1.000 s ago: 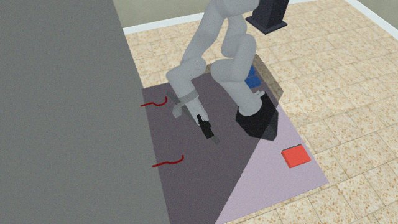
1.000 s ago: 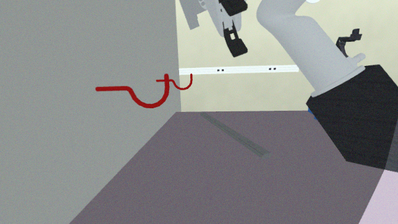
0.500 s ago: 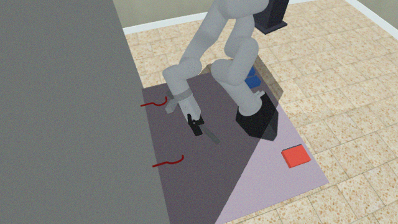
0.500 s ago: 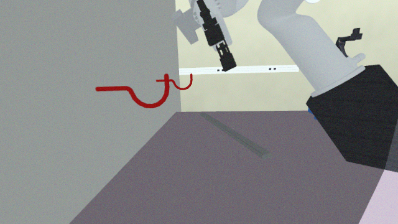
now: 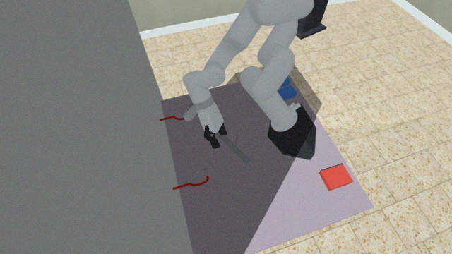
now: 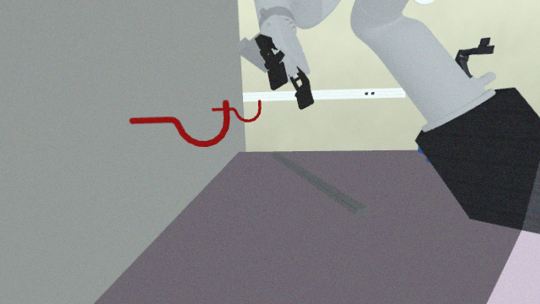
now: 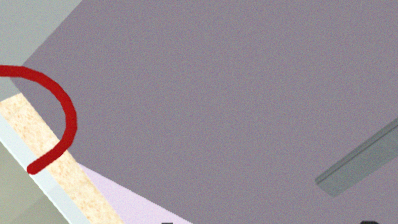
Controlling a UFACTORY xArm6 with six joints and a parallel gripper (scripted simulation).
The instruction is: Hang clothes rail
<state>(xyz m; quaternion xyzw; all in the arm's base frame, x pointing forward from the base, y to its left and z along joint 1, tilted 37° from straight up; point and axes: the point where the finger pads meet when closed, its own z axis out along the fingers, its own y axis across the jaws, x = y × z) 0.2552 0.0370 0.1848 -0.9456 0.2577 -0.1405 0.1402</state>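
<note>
Right now the grey clothes rail is 21 cm below my hand, 16 cm to the right of it and 7 cm behind it. Round my hand: red flat block (41 cm behind, 36 cm to the left, 21 cm below); grey wall (23 cm ahead, 20 cm above, 9 cm to the right).
</note>
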